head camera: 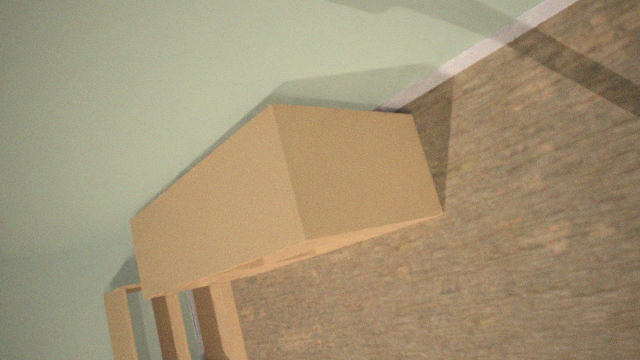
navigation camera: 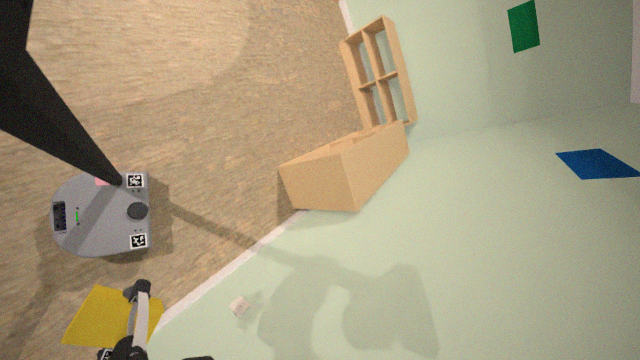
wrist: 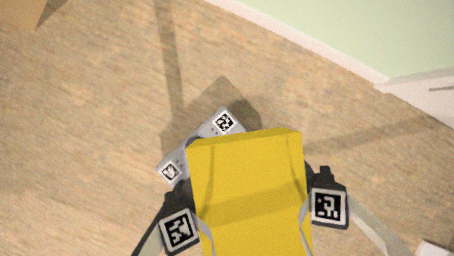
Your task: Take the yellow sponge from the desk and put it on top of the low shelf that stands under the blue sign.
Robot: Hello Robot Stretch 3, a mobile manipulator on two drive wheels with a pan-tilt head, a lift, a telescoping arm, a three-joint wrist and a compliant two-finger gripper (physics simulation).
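Places are measured from the robot's base along level axes (x back, y right, z up), in millimetres.
Pixels of known places: gripper, fingertip midpoint: (navigation camera: pixel 126 311) (wrist: pixel 246 184); robot's base, link origin: (navigation camera: pixel 137 209).
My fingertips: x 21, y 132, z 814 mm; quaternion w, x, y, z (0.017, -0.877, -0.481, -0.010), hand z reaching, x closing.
Observation:
Ahead of a thing's pixels: the offset from my fingertips to its top centre. Level surfaces: height alone.
The yellow sponge @[dx +8, dy -6, dz +51 mm] (navigation camera: pixel 85 320) (wrist: pixel 250 160) is a thick block. My gripper (navigation camera: pixel 120 321) (wrist: pixel 246 184) is shut on it, one finger against each side, and holds it above the floor beside my base. The low wooden shelf @[dz -204 mm] (head camera: pixel 215 215) (navigation camera: pixel 377 162) stands on the floor against the green wall, with its plain top and one end panel showing. Nothing shows on its top. The blue sign @[dx -1601, dy -204, dz +1038 mm] (navigation camera: pixel 597 164) is on the wall above it in the navigation view; it does not show in the head view. The gripper and sponge are well apart from the shelf. The desk cannot be made out.
A second wooden shelf unit (head camera: pixel 231 325) (navigation camera: pixel 404 80) stands beside the low shelf, below a green sign (navigation camera: pixel 524 27). My base (navigation camera: pixel 100 215) (wrist: pixel 223 122) stands on the floor near the wall. A wall outlet @[dx -349, dy +326, dz -357 mm] (navigation camera: pixel 240 306) is close to the sponge in the navigation view.

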